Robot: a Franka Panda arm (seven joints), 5 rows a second.
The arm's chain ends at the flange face. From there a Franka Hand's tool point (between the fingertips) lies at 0.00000 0.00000 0.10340 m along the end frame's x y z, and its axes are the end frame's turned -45 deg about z.
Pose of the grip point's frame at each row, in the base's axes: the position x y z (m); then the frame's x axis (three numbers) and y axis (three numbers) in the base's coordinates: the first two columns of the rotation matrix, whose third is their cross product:
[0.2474 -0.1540 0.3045 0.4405 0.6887 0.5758 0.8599 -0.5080 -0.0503]
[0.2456 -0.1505 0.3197 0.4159 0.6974 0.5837 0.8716 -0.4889 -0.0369]
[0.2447 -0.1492 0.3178 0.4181 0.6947 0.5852 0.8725 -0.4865 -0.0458]
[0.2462 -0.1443 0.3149 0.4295 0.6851 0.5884 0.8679 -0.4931 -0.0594]
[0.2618 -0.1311 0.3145 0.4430 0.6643 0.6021 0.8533 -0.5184 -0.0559]
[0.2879 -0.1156 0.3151 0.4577 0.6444 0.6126 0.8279 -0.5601 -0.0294]
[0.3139 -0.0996 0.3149 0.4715 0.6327 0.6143 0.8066 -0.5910 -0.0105]
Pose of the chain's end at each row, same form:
[0.2207 -0.2075 0.3889 0.9195 0.1278 0.3716 0.2966 -0.8462 -0.4427]
[0.2188 -0.2047 0.4036 0.9104 0.1474 0.3866 0.3222 -0.8388 -0.4388]
[0.2186 -0.2040 0.4015 0.9126 0.1472 0.3814 0.3213 -0.8352 -0.4462]
[0.2204 -0.1997 0.3983 0.9174 0.1358 0.3741 0.3100 -0.8331 -0.4581]
[0.2334 -0.1868 0.3969 0.9166 0.1032 0.3862 0.2901 -0.8363 -0.4653]
[0.2544 -0.1694 0.3968 0.9091 0.0596 0.4124 0.2618 -0.8517 -0.4540]
[0.2770 -0.1513 0.3965 0.9038 0.0295 0.4270 0.2370 -0.8653 -0.4418]

